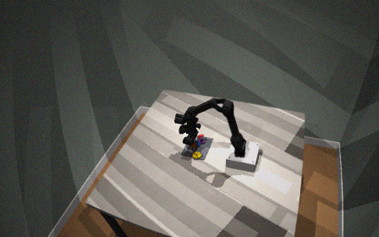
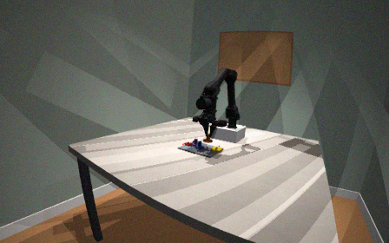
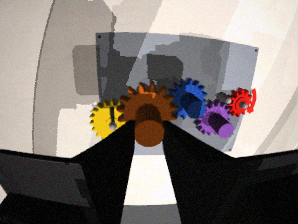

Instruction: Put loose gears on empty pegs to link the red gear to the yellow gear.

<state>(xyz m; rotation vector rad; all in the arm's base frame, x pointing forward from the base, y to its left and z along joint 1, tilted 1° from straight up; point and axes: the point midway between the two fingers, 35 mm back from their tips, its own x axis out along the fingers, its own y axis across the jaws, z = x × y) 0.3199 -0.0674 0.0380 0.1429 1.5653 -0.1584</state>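
My gripper tip is now 1 cm above the orange gear. From my gripper tip the other things lie so: blue gear 6 cm below, 5 cm to the right, 1 cm behind; then red gear 13 cm to the right, 7 cm below, 3 cm behind; then purple gear 9 cm to the right, 6 cm below, 5 cm behind.
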